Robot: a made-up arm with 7 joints. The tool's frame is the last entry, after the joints. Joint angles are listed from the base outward.
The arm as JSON. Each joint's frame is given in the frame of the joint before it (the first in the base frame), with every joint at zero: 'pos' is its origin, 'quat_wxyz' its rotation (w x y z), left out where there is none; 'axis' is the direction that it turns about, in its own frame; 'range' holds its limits. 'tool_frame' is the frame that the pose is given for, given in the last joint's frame.
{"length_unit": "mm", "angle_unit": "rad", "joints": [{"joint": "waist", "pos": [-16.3, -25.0, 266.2], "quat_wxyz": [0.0, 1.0, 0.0, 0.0], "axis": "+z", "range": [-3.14, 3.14]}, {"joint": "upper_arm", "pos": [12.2, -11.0, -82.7], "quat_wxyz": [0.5, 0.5, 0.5, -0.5], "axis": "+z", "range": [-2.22, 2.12]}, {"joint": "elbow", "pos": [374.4, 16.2, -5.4], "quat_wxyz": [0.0, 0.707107, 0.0, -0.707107], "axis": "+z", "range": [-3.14, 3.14]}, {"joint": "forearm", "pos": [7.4, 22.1, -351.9], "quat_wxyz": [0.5, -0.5, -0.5, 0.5], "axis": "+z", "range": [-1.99, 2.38]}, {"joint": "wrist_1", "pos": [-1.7, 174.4, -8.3], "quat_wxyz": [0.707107, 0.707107, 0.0, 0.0], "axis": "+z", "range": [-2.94, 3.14]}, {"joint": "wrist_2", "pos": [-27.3, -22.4, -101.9], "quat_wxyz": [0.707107, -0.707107, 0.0, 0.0], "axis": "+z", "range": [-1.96, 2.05]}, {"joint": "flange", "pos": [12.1, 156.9, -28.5], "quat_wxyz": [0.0, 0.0, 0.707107, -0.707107], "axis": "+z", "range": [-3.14, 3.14]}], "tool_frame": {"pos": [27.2, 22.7, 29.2], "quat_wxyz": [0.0, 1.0, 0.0, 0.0]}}
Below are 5 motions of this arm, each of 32 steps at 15 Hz.
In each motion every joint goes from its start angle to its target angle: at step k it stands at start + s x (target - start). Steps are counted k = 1, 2, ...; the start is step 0. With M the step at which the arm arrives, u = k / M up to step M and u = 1 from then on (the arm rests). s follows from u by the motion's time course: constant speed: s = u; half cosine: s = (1 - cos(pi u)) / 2; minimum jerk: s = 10 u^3 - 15 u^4 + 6 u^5.
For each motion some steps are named. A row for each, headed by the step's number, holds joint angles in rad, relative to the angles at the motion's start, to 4 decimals.
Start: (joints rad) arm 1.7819 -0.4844 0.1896 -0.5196 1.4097 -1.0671 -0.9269
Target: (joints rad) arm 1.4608 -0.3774 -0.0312 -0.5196 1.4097 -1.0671 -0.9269
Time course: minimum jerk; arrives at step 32
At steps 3, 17, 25, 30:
3: -0.0023 0.0008 -0.0016 0.0000 0.0000 0.0000 0.0000
17: -0.1793 0.0598 -0.1233 0.0000 0.0000 0.0000 0.0000
25: -0.2976 0.0992 -0.2046 0.0000 0.0000 0.0000 0.0000
30: -0.3204 0.1068 -0.2203 0.0000 0.0000 0.0000 0.0000

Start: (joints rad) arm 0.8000 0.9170 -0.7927 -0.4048 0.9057 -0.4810 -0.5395
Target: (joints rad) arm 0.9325 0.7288 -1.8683 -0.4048 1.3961 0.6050 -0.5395
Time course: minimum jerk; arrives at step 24
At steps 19, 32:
19: 0.1240 -0.1761 -1.0062 0.0000 0.4588 1.0159 0.0000
32: 0.1325 -0.1882 -1.0756 0.0000 0.4904 1.0860 0.0000

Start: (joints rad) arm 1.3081 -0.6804 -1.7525 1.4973 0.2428 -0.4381 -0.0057
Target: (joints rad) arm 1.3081 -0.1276 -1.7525 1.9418 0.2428 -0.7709 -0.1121
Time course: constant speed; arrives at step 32
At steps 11, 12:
11: 0.0000 0.1900 0.0000 0.1528 0.0000 -0.1144 -0.0366
12: 0.0000 0.2073 0.0000 0.1667 0.0000 -0.1248 -0.0399

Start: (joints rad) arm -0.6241 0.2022 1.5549 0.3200 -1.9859 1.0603 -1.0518
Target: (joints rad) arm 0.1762 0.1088 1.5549 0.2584 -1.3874 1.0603 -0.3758
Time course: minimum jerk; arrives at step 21
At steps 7, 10, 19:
7: 0.1680 -0.0196 0.0000 -0.0129 0.1256 0.0000 0.1419
10: 0.3645 -0.0425 0.0000 -0.0281 0.2726 0.0000 0.3079
19: 0.7943 -0.0927 0.0000 -0.0611 0.5940 0.0000 0.6710

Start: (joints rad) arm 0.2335 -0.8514 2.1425 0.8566 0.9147 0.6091 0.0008
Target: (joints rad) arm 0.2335 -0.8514 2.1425 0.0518 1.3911 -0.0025 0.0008
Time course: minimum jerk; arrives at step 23
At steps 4, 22, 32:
4: 0.0000 0.0000 0.0000 -0.0321 0.0190 -0.0244 0.0000
22: 0.0000 0.0000 0.0000 -0.8042 0.4760 -0.6111 0.0000
32: 0.0000 0.0000 0.0000 -0.8048 0.4764 -0.6116 0.0000

